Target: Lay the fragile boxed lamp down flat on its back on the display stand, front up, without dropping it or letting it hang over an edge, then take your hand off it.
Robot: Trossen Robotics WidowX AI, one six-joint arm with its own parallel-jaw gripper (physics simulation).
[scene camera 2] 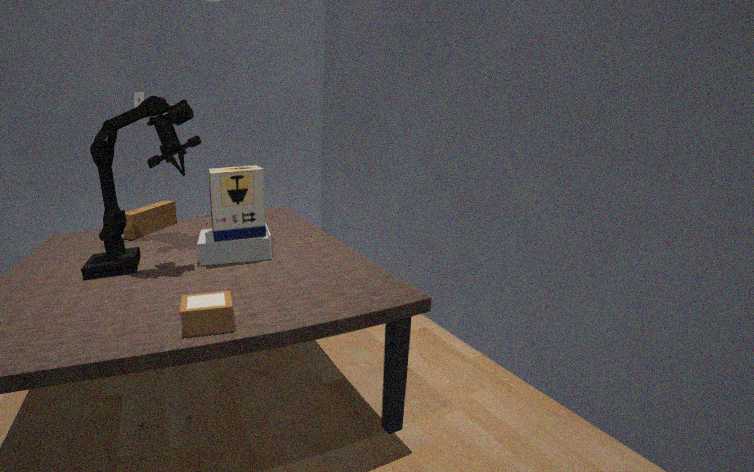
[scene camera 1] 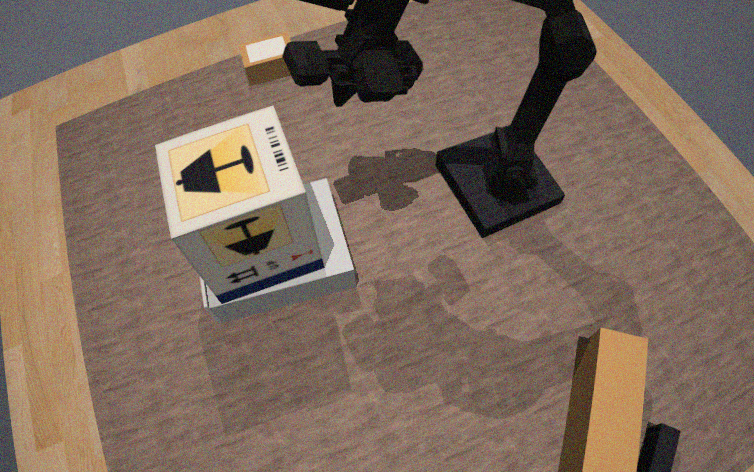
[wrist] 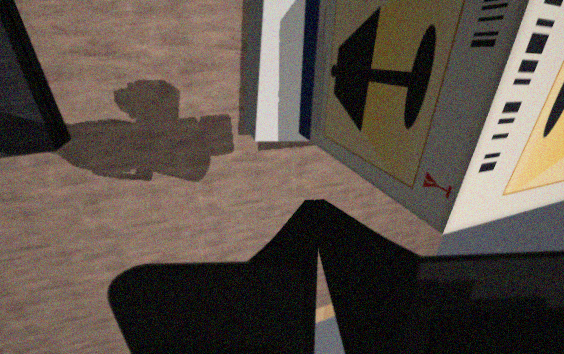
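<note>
The boxed lamp is a tall white box with yellow lamp pictures and a dark blue band. It stands upright on the white display stand, with the blue band at the bottom. The lamp picture on its side is upside down in scene camera 2; its top face bears a lamp picture and a barcode. My gripper is shut and empty, to the side of the box and about level with its top, apart from it. The box's far sides are hidden.
A small wooden block with a white top lies near the table edge. A long wooden block lies on the opposite side. The arm's black base stands beside the stand, some way off.
</note>
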